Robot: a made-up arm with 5 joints.
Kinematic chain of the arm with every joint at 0, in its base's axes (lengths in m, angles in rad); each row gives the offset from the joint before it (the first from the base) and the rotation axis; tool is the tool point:
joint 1: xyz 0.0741 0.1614 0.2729 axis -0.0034 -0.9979 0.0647
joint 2: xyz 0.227 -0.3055 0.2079 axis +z
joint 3: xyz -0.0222 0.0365 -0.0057 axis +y
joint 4: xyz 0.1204 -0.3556 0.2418 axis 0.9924 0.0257 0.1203
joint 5: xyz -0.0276 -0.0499 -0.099 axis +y
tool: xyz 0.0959 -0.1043 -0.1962
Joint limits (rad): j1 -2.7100..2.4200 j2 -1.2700..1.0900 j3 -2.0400..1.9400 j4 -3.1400..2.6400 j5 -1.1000..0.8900
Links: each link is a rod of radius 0.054 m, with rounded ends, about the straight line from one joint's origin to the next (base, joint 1, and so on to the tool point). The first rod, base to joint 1, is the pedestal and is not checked.
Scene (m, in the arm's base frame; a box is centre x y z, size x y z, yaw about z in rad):
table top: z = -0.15
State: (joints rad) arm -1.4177 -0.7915 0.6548 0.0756 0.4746
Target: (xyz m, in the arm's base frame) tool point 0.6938 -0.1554 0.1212
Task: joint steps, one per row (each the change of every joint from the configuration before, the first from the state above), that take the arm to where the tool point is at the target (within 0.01 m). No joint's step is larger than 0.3 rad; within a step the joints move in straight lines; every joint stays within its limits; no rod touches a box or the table.
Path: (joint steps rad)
1: 0.1596 0.2984 -0.1039 0.0656 -0.1348
2: 0.1597 0.2985 -0.1038 0.0655 -0.1347
3: 0.1596 0.2984 -0.1039 0.0656 -0.1348
4: 0.1596 0.2985 -0.1039 0.0655 -0.1348
5: 0.1596 0.2984 -0.1038 0.0656 -0.1347
6: 0.1597 0.2984 -0.1039 0.0655 -0.1348

